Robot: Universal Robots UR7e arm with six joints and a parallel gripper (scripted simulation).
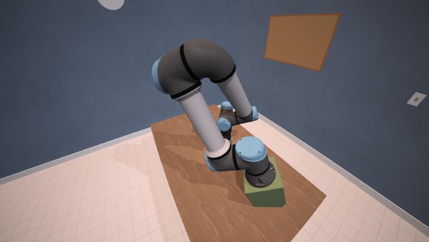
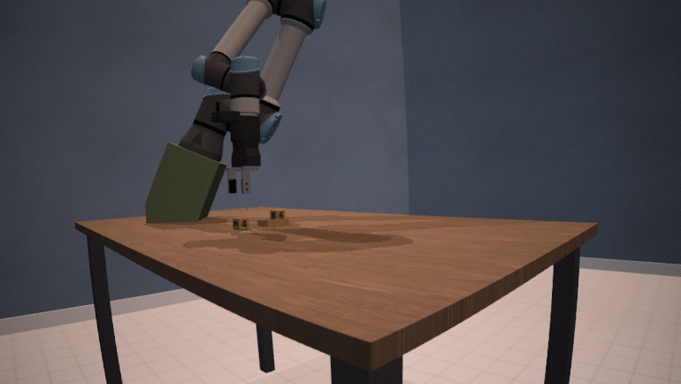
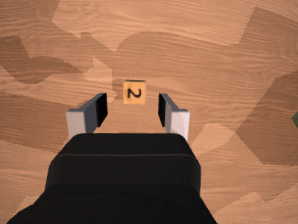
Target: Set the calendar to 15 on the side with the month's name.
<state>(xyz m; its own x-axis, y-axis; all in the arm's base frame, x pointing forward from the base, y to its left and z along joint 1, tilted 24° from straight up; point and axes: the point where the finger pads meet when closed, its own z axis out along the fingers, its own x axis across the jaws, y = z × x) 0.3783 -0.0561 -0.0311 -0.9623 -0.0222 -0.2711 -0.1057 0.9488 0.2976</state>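
The wooden cube lies 90 mm below my hand. From my hand the other things lie so: wooden tray 110 mm to the left, 100 mm below, 10 mm behind.
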